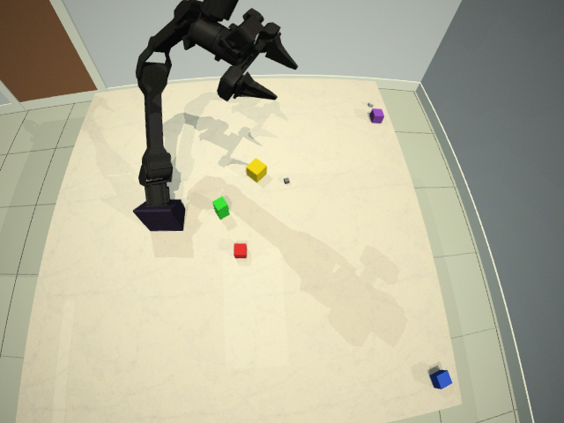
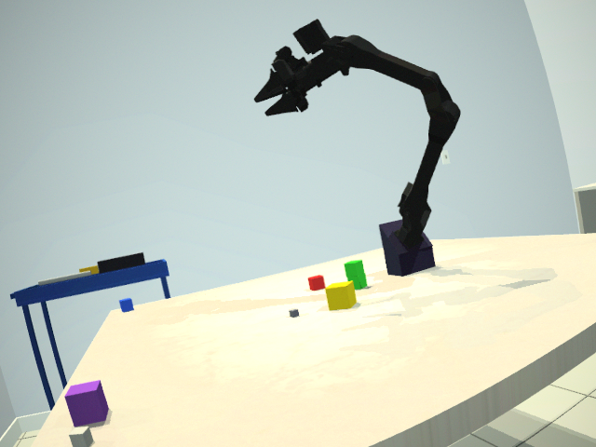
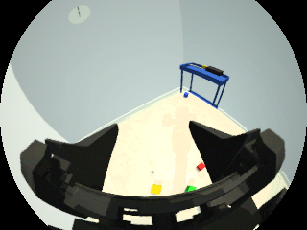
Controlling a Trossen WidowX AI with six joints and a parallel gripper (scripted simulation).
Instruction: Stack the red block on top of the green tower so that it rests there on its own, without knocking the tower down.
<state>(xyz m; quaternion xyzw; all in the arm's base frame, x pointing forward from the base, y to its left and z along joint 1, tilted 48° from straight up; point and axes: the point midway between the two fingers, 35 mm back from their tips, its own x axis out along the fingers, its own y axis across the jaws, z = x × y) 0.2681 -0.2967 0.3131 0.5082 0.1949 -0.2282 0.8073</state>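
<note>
The red block is 140 mm behind my gripper tip, 160 mm to the right of it and 440 mm below it. The rest, counted from my gripper tip: yellow block: 50 mm behind, 100 mm to the left, 440 mm below; then small grey cube: 40 mm ahead, 50 mm to the left, 450 mm below; then purple block: 460 mm ahead, 290 mm to the left, 440 mm below.
</note>
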